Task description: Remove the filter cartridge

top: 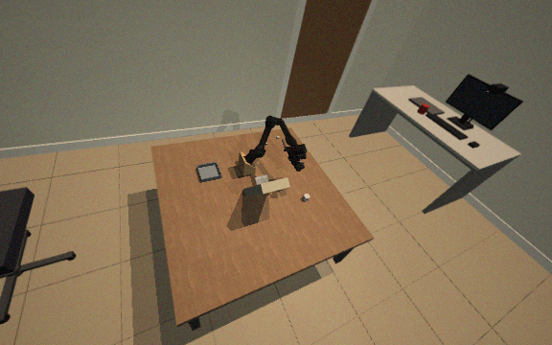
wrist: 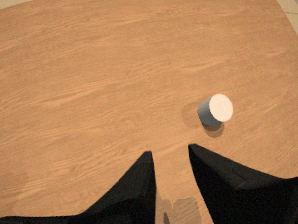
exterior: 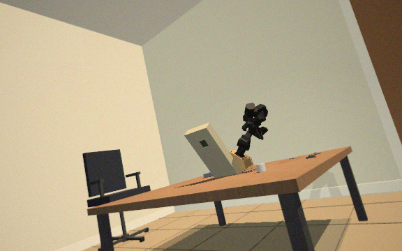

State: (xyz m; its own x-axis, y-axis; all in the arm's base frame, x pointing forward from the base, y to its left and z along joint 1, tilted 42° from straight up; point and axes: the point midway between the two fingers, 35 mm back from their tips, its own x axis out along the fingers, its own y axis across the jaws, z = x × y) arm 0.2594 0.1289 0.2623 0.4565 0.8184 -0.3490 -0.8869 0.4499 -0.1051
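Right now my gripper tip is 32 cm to the left of the round white filter cartridge, 8 cm below it and 8 cm short of it. From my gripper tip the other things lie so: tray: 56 cm to the right, 36 cm behind, 16 cm below; beige service panel: 32 cm to the right, 4 cm ahead.
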